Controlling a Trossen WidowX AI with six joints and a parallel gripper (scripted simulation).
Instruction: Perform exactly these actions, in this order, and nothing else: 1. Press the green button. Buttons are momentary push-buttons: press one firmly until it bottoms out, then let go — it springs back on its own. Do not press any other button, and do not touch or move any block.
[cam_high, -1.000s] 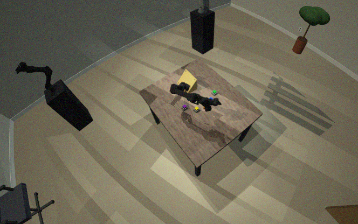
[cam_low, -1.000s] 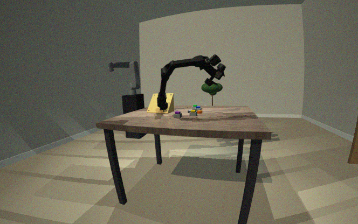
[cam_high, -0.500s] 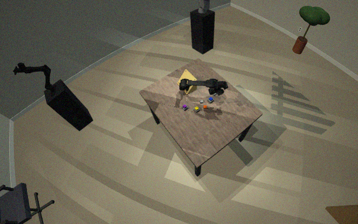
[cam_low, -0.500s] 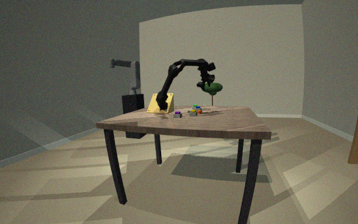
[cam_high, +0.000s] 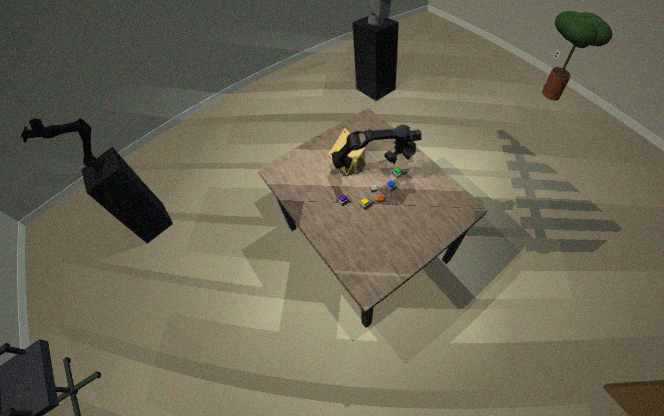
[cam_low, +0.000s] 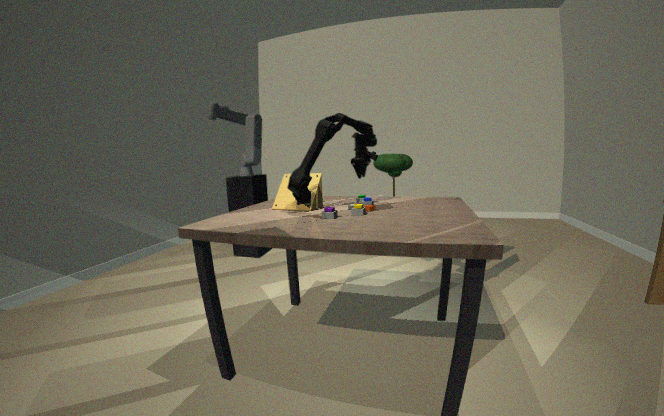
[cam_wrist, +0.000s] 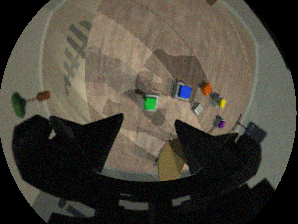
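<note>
Right now the green button is 90 mm below my gripper tip. From my gripper tip the other things lie so: small grey block 20 mm behind, 190 mm to the right, 120 mm below; then blue button 40 mm ahead, 100 mm to the right, 90 mm below; then orange block 60 mm ahead, 210 mm to the right, 120 mm below.
</note>
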